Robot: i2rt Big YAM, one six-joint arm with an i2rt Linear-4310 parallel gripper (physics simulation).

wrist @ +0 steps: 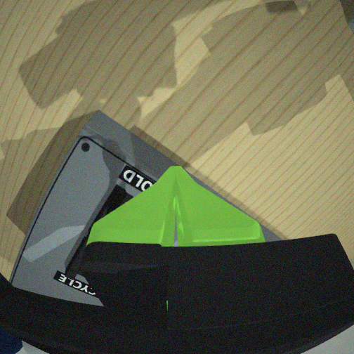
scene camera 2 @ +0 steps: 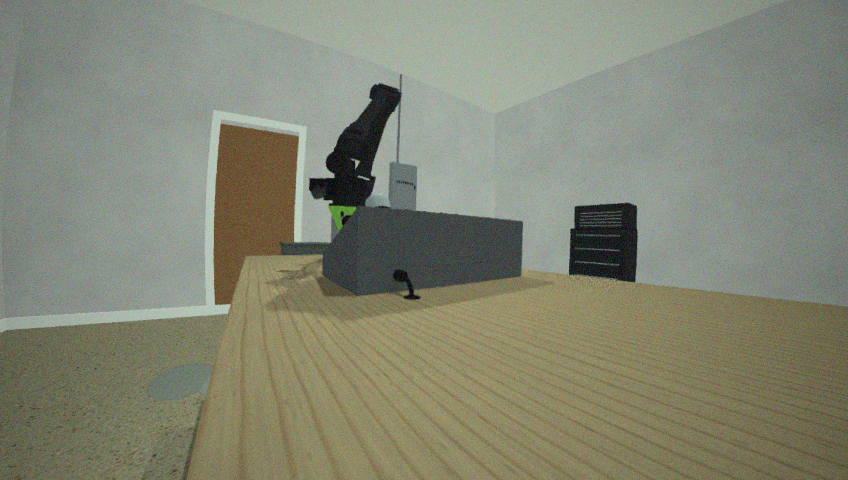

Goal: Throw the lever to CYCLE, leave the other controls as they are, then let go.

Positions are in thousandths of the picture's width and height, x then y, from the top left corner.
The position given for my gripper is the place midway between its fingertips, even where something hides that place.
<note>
I see my gripper (scene camera 2: 403, 482) and a grey control box (wrist: 301, 468).
My gripper also shows in the wrist view (wrist: 496, 496).
</note>
